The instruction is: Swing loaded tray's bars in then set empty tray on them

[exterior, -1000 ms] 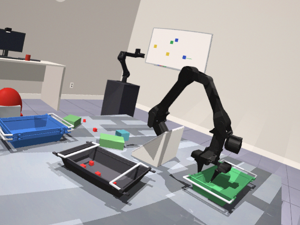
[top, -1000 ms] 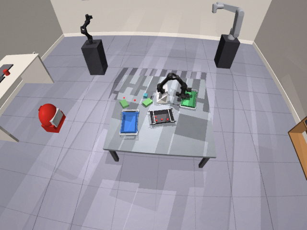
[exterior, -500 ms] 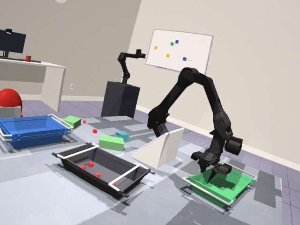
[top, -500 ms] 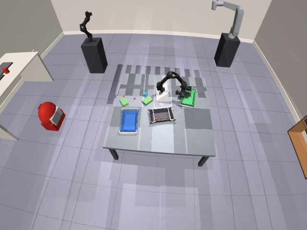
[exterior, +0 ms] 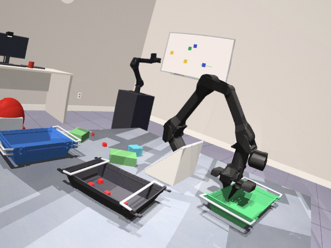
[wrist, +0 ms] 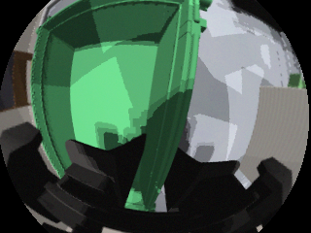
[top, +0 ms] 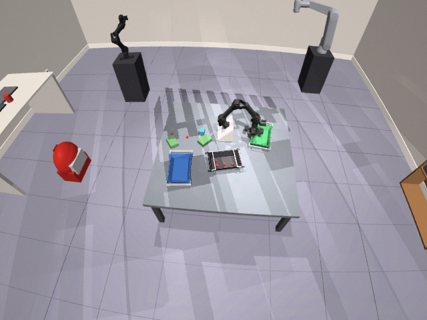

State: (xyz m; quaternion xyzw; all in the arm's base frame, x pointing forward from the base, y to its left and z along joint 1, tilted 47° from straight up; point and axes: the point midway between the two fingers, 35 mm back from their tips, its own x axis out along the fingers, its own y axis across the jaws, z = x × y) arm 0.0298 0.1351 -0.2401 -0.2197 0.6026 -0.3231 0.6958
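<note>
My gripper tip is 80 mm to the right of the green tray, 30 mm below it and 20 mm short of it. From my gripper tip the other things lie so: cyan block 510 mm to the right, 20 mm behind, 10 mm above.
</note>
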